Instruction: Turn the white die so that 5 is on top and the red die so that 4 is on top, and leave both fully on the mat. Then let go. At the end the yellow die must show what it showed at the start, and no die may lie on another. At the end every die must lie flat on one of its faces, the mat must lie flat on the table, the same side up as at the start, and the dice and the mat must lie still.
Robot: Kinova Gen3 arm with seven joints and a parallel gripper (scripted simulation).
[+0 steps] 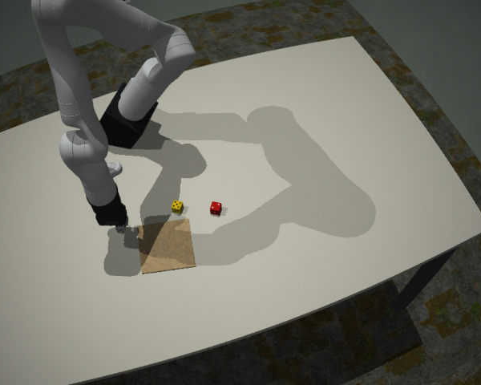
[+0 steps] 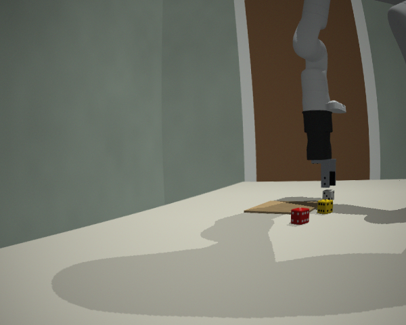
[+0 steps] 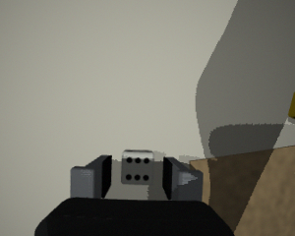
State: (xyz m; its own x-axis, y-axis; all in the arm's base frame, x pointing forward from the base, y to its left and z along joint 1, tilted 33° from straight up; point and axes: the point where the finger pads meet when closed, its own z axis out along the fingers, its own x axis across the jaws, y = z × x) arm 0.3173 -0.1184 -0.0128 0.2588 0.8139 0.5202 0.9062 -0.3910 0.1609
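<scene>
Right now my hand is 4 cm above the white die. The rest, counted from my hand: red die 3 cm ahead, 26 cm to the left, 4 cm below; brown mat 9 cm ahead, 10 cm to the left, 5 cm below; yellow die 1 cm behind, 16 cm to the left, 4 cm below.
</scene>
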